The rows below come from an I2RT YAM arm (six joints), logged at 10 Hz.
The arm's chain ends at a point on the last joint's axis. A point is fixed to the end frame.
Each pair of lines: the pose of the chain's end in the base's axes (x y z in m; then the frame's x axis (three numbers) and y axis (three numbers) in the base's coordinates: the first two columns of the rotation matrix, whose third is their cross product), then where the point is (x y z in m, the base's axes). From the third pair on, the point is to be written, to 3 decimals.
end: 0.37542 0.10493 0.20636 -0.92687 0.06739 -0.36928 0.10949 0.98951 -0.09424
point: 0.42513 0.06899 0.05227
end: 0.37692 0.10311 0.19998 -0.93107 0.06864 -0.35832 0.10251 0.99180 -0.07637
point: 0.42524 0.07043 0.04473
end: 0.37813 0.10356 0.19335 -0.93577 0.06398 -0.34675 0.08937 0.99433 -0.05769
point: 0.425 0.075 0.037
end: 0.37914 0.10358 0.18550 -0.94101 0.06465 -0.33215 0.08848 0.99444 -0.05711
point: 0.424 0.075 0.028
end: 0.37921 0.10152 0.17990 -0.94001 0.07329 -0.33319 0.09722 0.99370 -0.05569
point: 0.424 0.073 0.023
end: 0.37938 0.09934 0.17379 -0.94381 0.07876 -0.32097 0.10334 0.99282 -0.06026
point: 0.422 0.070 0.016
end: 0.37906 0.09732 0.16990 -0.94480 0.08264 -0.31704 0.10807 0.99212 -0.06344
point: 0.420 0.067 0.012
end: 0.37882 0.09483 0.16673 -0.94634 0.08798 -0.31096 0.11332 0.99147 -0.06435
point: 0.419 0.064 0.009
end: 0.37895 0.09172 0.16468 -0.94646 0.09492 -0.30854 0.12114 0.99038 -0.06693
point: 0.418 0.060 0.007
